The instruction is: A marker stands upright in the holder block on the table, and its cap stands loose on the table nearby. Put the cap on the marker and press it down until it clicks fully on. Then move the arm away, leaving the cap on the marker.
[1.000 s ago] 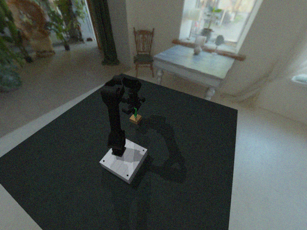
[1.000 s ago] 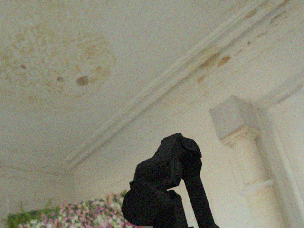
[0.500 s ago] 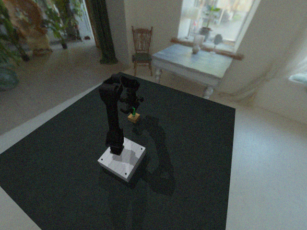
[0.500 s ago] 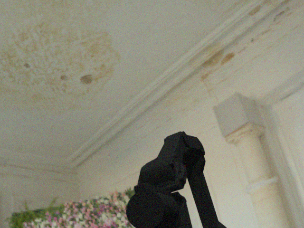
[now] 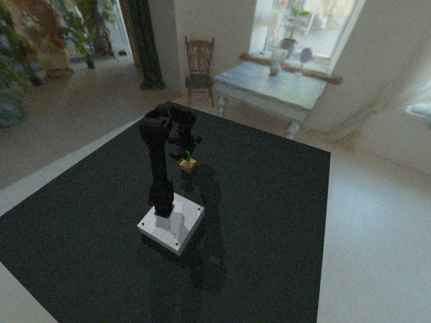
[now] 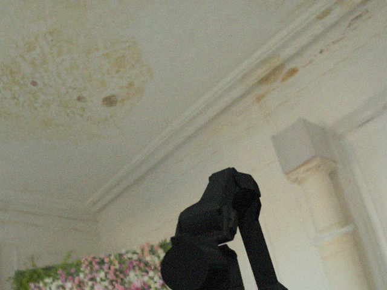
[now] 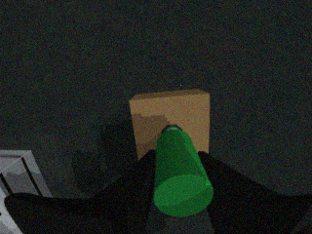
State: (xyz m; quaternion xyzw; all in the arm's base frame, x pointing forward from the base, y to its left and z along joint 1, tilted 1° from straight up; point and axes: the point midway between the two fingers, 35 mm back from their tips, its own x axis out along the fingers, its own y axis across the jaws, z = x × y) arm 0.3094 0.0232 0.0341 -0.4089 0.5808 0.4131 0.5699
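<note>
The green marker cap lies 10 mm above my gripper tip.
</note>
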